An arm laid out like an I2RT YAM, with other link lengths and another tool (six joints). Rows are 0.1 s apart.
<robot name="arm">
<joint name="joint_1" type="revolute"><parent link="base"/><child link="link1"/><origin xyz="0 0 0.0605" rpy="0 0 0"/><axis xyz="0 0 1"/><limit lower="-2.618" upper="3.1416"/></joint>
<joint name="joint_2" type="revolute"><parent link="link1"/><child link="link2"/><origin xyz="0.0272 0.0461 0.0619" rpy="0 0 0"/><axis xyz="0 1 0"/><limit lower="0" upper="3.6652"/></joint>
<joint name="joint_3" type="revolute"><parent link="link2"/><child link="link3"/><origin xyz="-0.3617 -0.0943 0" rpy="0 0 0"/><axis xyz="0 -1 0"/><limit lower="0" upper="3.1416"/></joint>
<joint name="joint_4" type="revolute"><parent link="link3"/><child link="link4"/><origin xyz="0.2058 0.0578 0.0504" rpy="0 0 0"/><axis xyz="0 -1 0"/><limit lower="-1.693" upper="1.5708"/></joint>
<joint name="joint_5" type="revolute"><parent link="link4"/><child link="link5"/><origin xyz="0.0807 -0.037 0.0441" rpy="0 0 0"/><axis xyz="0 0 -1"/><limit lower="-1.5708" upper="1.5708"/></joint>
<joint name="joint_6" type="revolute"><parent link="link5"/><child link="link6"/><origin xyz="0.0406 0 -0.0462" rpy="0 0 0"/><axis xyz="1 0 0"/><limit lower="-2.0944" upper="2.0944"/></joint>
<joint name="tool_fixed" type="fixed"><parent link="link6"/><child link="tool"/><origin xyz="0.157 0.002 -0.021" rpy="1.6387 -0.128 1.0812"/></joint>
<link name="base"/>
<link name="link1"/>
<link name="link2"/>
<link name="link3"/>
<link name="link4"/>
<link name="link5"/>
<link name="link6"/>
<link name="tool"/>
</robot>
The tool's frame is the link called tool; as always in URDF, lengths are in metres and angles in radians.
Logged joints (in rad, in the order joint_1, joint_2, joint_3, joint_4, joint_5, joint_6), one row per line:
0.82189, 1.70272, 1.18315, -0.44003, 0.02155, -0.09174
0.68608, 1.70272, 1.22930, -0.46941, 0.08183, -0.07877
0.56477, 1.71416, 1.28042, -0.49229, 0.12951, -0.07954
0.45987, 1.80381, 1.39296, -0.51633, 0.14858, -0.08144
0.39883, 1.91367, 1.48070, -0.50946, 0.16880, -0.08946
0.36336, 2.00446, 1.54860, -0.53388, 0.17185, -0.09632
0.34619, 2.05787, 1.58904, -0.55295, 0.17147, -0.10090
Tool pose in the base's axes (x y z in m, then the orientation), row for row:
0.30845, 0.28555, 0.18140, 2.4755, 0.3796, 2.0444
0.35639, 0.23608, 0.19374, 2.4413, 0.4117, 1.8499
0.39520, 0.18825, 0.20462, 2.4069, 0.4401, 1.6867
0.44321, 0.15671, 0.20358, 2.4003, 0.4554, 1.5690
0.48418, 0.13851, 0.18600, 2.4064, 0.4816, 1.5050
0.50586, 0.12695, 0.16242, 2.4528, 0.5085, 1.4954
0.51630, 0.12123, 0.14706, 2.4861, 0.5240, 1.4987
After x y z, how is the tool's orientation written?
As angles about the fixed x, y, z axes (roll, pitch, yaw), in radians.
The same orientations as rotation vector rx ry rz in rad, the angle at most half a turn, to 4 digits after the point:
1.1340, 2.1664, 0.4757
1.2851, 2.0061, 0.3943
1.3936, 1.8656, 0.3217
1.4807, 1.7706, 0.2541
1.5206, 1.7197, 0.1918
1.5434, 1.7241, 0.1229
1.5539, 1.7345, 0.0818

